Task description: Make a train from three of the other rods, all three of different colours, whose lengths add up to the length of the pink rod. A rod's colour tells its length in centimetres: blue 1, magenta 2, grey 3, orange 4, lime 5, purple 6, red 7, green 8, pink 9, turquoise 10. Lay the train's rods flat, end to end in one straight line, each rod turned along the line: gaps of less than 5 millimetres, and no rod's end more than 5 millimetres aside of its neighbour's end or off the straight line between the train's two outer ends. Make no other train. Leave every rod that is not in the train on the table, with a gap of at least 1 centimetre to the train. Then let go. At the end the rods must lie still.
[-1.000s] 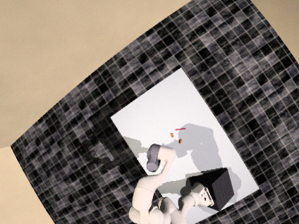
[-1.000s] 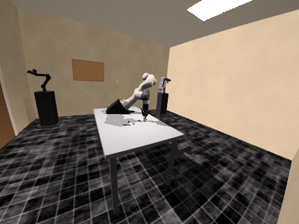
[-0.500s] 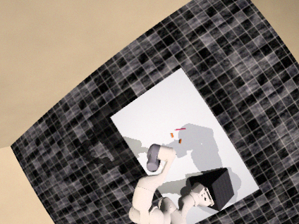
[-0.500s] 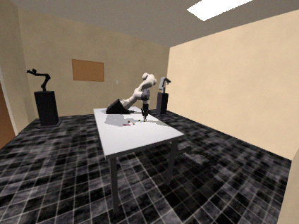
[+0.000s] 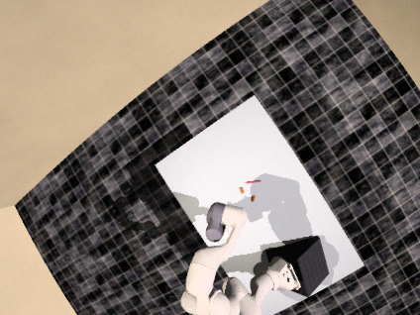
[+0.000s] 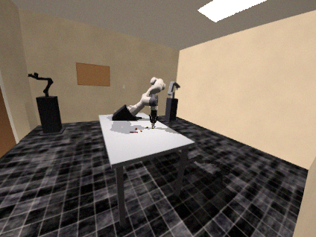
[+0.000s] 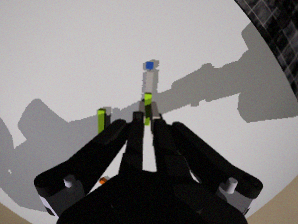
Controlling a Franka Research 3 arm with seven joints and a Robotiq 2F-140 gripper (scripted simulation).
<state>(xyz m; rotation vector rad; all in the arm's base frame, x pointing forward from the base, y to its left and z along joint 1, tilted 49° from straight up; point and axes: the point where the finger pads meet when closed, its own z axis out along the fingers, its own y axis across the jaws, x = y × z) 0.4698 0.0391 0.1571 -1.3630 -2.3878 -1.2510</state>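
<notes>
My hand is 3 cm past the grey rod, 3 cm to the right of it and 3 cm above it. Also, from my hand: blue rod 4 cm behind, 5 cm to the left, 3 cm below; then pink rod 5 cm ahead, 27 cm to the right, 3 cm below.
</notes>
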